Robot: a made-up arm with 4 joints.
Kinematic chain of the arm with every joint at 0, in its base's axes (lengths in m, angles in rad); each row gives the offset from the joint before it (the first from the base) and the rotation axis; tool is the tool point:
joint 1: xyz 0 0 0.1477 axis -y
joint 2: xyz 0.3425 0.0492 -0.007 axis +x
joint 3: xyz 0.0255 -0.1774 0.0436 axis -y
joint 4: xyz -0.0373 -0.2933 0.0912 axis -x
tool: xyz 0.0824 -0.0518 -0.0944
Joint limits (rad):
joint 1: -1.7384..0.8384
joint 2: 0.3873..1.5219
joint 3: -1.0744..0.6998
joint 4: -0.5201..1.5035
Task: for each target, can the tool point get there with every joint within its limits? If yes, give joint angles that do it. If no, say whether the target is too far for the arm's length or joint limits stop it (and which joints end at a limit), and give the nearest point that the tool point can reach.
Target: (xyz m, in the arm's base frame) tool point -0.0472 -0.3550 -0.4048
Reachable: yes | joints -0.9225 0.7850 -0.5950 0.2387
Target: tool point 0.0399 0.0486 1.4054
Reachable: no: too far | nearest point 0.3662 -0.5353 0.4369 | short by 1.177 m
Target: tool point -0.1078 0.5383 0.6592
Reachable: no: joint limits stop it (at a limit: joint 1, joint 2, joint 3, joint 4) | nearest point 0.6042 0.0302 0.1087 | short by 1.034 m
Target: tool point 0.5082 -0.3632 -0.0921
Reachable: yes | joints 0.3169 0.8786 0.1744 0.4000
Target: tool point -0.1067 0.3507 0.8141
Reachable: no: joint limits stop it (at a limit: joint 1, joint 2, joint 3, joint 4) | nearest point 0.3717 -0.4075 0.3690 | short by 1.001 m
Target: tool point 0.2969 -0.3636 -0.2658
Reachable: yes | joints -0.3249 0.6785 0.0218 -0.1925
